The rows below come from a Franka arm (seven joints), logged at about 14 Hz.
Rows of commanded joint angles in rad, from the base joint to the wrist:
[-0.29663 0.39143 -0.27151 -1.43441 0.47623 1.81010 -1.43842]
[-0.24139 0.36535 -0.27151 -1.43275 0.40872 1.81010 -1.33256]
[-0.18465 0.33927 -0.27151 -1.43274 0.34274 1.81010 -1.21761]
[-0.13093 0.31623 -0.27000 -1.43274 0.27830 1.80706 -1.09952]
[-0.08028 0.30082 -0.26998 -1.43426 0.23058 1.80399 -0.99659]
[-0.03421 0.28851 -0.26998 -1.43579 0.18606 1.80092 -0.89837]
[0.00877 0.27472 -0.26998 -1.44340 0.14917 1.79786 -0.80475]
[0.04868 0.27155 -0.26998 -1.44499 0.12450 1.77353 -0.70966]
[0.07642 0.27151 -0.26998 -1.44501 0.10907 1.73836 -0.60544]
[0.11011 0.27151 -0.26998 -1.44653 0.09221 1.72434 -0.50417]
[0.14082 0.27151 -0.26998 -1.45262 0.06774 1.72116 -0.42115]
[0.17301 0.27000 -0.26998 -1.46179 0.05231 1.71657 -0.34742]
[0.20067 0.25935 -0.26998 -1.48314 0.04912 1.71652 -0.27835]
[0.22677 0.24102 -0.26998 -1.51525 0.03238 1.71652 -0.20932]
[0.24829 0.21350 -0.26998 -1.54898 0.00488 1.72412 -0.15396]
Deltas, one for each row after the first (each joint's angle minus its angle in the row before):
[0.05524 -0.02608 0.00000 0.00166 -0.06751 0.00000 0.10586]
[0.05674 -0.02608 0.00000 0.00001 -0.06598 0.00000 0.11495]
[0.05372 -0.02304 0.00151 0.00000 -0.06444 -0.00304 0.11809]
[0.05065 -0.01541 0.00002 -0.00152 -0.04772 -0.00307 0.10293]
[0.04607 -0.01231 0.00000 -0.00153 -0.04452 -0.00307 0.09822]
[0.04298 -0.01379 0.00000 -0.00761 -0.03689 -0.00306 0.09362]
[0.03991 -0.00317 0.00000 -0.00159 -0.02467 -0.02433 0.09509]
[0.02774 -0.00004 0.00000 -0.00002 -0.01543 -0.03517 0.10422]
[0.03369 0.00000 0.00000 -0.00152 -0.01686 -0.01402 0.10127]
[0.03071 0.00000 0.00000 -0.00609 -0.02447 -0.00318 0.08302]
[0.03219 -0.00151 0.00000 -0.00917 -0.01543 -0.00459 0.07373]
[0.02766 -0.01065 0.00000 -0.02135 -0.00319 -0.00005 0.06907]
[0.02610 -0.01833 0.00000 -0.03211 -0.01674 0.00000 0.06903]
[0.02152 -0.02752 0.00000 -0.03373 -0.02750 0.00760 0.05536]

